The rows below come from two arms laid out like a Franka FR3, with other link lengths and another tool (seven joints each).
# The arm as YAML. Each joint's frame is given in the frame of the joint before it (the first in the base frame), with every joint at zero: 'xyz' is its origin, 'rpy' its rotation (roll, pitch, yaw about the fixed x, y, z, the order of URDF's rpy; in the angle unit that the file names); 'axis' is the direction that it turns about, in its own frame. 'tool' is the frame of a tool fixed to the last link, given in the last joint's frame.
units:
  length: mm
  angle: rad
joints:
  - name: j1
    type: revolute
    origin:
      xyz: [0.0, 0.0, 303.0]
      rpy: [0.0, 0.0, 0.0]
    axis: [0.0, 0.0, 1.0]
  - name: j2
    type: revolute
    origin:
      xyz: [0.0, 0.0, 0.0]
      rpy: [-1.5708, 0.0, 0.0]
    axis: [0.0, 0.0, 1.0]
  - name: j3
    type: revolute
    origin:
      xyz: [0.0, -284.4, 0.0]
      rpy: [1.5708, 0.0, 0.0]
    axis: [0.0, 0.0, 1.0]
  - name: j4
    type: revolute
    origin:
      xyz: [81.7, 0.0, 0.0]
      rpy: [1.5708, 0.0, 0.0]
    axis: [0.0, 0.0, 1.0]
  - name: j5
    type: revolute
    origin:
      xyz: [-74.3, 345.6, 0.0]
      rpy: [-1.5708, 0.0, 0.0]
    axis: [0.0, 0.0, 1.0]
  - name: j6
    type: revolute
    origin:
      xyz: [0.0, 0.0, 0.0]
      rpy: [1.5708, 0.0, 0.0]
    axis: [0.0, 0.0, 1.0]
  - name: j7
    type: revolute
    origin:
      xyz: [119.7, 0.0, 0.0]
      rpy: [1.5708, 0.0, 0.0]
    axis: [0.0, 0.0, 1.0]
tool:
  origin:
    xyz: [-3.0, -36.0, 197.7]
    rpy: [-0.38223, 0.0, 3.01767]
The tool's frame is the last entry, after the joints.
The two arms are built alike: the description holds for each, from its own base.
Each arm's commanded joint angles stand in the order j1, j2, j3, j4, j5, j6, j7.
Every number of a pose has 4 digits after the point. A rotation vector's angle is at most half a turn.
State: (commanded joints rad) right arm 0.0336 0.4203 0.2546 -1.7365 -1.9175 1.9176 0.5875; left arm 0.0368 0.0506 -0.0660 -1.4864 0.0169 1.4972 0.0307
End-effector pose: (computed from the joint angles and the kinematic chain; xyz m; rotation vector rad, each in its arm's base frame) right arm 0.7057 0.0455 0.3000 -0.9760 2.1798 -1.5522; left arm 0.5496 0.0241 0.4672 0.0872 -3.0289 -0.6111
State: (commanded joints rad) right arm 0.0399 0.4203 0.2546 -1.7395 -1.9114 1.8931 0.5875; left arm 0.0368 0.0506 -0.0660 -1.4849 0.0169 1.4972 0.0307
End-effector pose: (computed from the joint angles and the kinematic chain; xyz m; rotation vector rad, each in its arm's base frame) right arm 0.7037 0.0446 0.3005 -0.9573 2.1866 -1.5684; left arm 0.5498 0.0241 0.4679 0.0877 -3.0304 -0.6113
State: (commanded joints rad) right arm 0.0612 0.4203 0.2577 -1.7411 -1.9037 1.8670 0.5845; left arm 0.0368 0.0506 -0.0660 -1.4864 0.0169 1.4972 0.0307
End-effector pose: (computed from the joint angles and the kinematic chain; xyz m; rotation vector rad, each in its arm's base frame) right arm 0.7006 0.0558 0.3017 -0.9540 2.1814 -1.5772; left arm 0.5496 0.0241 0.4672 0.0872 -3.0289 -0.6111
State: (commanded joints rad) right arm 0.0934 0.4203 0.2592 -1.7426 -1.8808 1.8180 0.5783; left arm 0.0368 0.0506 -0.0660 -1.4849 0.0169 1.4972 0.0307
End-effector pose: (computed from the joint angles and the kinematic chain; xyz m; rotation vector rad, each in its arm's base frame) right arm 0.6946 0.0681 0.3036 -0.9326 2.1893 -1.5949; left arm 0.5498 0.0241 0.4679 0.0877 -3.0304 -0.6113
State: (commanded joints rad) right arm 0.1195 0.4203 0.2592 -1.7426 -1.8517 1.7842 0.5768; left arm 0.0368 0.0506 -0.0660 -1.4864 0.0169 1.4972 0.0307
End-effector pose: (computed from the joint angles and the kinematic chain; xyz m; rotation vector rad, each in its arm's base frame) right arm 0.6889 0.0781 0.3034 -0.9121 2.2067 -1.5942; left arm 0.5496 0.0241 0.4672 0.0872 -3.0289 -0.6111
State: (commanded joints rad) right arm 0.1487 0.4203 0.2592 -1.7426 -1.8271 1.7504 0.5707; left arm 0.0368 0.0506 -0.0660 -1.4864 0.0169 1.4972 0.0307
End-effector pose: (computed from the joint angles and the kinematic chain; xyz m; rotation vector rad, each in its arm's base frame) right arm 0.6827 0.0901 0.3037 -0.9015 2.2177 -1.5990; left arm 0.5496 0.0241 0.4672 0.0872 -3.0289 -0.6111
